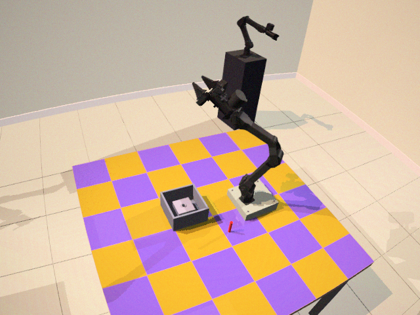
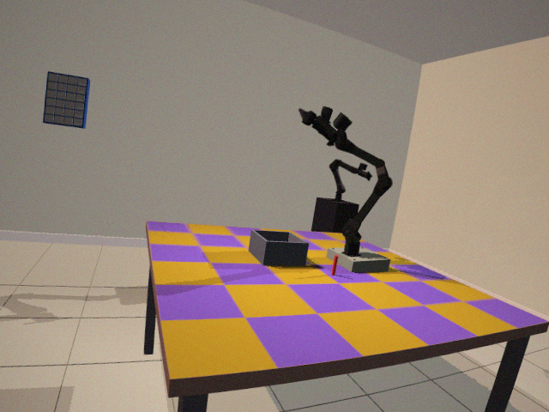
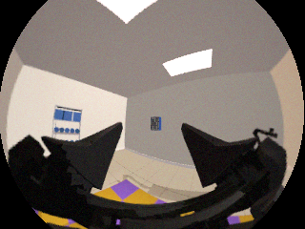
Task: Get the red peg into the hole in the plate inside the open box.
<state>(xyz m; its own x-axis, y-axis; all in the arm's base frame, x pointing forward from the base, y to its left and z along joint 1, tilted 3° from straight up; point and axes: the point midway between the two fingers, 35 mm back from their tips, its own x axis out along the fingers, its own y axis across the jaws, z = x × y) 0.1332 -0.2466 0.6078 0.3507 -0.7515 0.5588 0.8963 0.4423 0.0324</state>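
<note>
The red peg lies 1 cm ahead of my gripper tip, 38 cm to the left of it and 62 cm below it. Also, from my gripper tip: grey box 14 cm ahead, 15 cm to the left, 64 cm below.
</note>
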